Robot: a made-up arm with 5 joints.
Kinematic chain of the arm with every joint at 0, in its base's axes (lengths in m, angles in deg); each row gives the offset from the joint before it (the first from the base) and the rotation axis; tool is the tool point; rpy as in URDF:
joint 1: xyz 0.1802 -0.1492 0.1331 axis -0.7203 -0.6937 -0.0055
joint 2: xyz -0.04 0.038 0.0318 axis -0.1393 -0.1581 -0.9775
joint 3: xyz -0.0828 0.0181 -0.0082 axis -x
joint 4: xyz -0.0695 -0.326 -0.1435 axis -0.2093 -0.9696 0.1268
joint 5: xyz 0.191 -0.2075 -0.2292 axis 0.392 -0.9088 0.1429
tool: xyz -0.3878 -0.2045 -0.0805 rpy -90 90 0
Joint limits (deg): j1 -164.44..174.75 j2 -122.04..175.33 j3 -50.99..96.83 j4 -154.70..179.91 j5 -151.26..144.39
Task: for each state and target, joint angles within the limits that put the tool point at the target. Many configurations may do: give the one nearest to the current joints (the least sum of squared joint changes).
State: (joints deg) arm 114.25 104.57 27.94 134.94 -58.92
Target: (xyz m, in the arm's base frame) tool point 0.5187 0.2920 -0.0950
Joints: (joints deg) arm 100.90 147.37 54.63 112.69 -103.12
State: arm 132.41 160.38 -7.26 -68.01 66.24
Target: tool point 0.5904 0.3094 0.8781
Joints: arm 160.22 175.33 -13.94 -89.96 66.07
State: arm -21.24 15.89 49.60 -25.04 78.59
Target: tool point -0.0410 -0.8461 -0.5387
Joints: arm -19.22 -12.70 26.72 -22.90 78.93
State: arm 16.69 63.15 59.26 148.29 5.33
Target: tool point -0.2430 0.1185 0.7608
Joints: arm 23.62 72.53 64.06 137.32 5.94
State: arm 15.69 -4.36 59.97 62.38 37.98
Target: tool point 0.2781 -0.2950 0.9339
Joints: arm 29.94 0.14 58.21 85.50 43.36
